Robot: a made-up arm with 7 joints.
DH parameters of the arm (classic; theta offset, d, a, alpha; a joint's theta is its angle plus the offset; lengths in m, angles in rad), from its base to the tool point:
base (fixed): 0 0.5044 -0.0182 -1.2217
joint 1: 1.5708 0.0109 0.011 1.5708
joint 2: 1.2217 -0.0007 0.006 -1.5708
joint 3: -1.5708 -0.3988 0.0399 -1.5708
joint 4: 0 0.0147 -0.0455 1.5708
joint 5: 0 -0.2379 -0.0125 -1.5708
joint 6: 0 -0.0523 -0.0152 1.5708
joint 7: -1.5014 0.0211 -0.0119 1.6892
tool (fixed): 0.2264 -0.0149 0 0
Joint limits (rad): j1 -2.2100..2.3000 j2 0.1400..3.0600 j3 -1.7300..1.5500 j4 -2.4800..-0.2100 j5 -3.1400..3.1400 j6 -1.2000..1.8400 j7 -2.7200..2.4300
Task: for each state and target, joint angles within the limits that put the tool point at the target. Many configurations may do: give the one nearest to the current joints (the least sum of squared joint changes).
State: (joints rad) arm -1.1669 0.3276 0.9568 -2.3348 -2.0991 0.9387 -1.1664
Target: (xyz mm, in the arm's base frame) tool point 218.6 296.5 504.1
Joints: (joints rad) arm -0.9938 0.4373 1.1038 -2.4800 -2.7953 0.8142 -1.0871
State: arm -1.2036 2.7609 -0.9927 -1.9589 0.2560 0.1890 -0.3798
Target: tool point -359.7 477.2 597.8
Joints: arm -1.8297 2.8953 -1.3323 -0.9924 -0.0065 0.0789 -0.3804
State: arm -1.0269 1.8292 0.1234 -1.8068 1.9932 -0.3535 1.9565
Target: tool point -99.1 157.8 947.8
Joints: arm -0.9772 2.4446 0.3924 -1.5332 2.0199 -0.4549 1.9490
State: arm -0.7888 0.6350 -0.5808 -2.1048 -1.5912 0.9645 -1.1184
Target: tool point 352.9 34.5 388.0
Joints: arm -0.6558 0.7296 -0.5780 -2.4800 -1.5371 0.9767 -1.0235
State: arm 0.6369 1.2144 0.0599 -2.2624 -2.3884 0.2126 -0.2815
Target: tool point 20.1 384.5 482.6
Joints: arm 0.8889 1.1494 0.7087 -2.4010 -2.4845 0.1494 -0.2758
